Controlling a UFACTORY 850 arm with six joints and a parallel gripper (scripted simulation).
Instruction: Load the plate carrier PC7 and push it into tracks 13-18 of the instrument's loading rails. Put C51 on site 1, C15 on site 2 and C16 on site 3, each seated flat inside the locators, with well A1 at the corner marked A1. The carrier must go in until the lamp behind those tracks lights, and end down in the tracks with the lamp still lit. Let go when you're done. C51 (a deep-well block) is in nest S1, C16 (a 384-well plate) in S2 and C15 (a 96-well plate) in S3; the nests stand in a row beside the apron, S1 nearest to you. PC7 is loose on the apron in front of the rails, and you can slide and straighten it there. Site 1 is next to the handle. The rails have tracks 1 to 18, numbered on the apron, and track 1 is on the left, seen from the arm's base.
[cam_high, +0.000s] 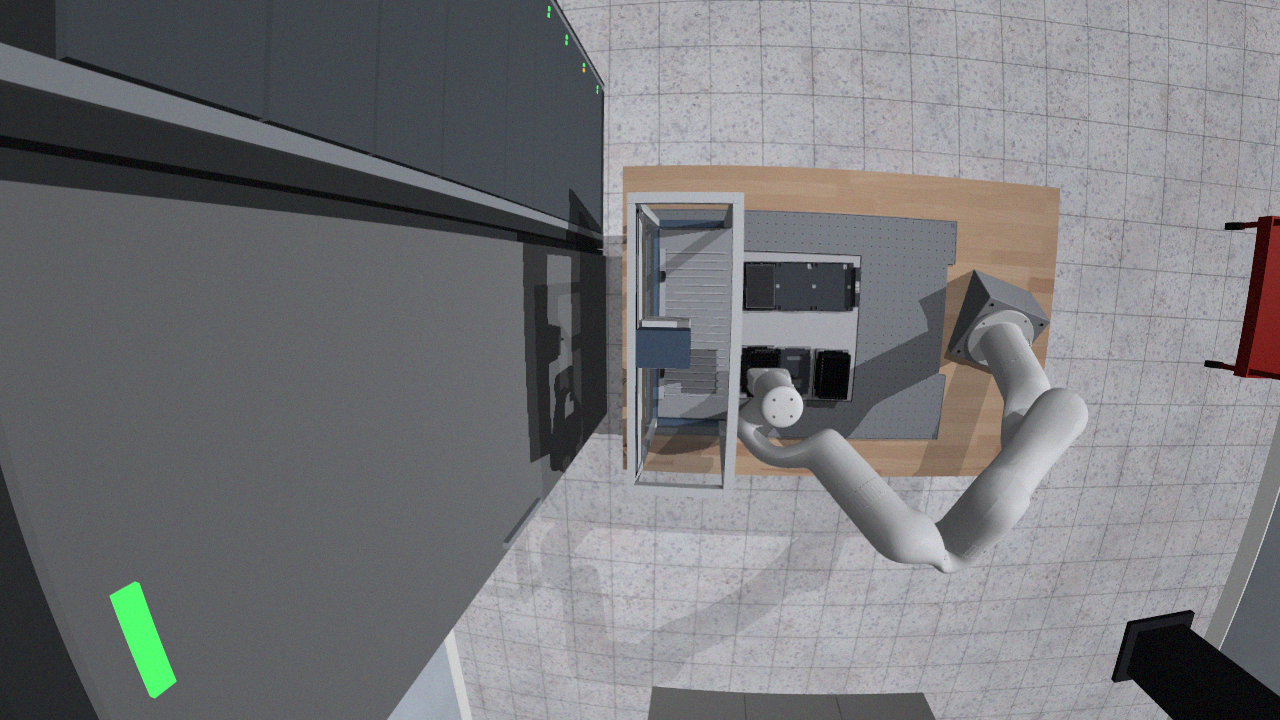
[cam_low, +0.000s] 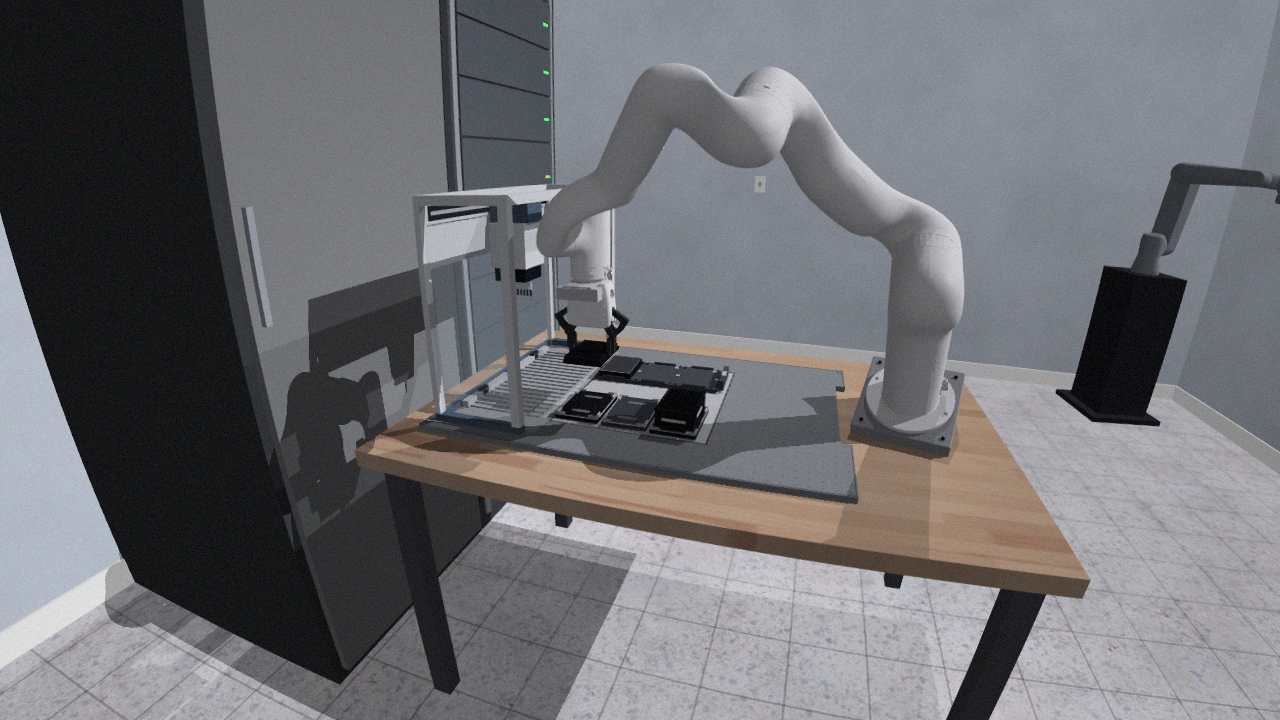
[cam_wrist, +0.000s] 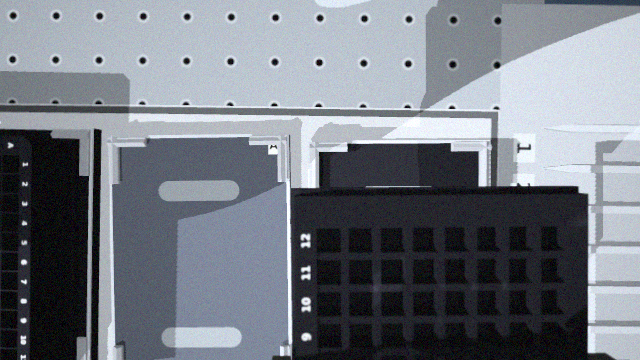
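Now: the plate carrier PC7 13 cm behind my hand, 21 cm to the right of it and 13 cm below it. Also, from my hand: nest S2 (10 cm behind, 3 cm to the left, 14 cm below); plate C15 (1 cm below); frame post (12 cm ahead, 16 cm to the left, 11 cm above).
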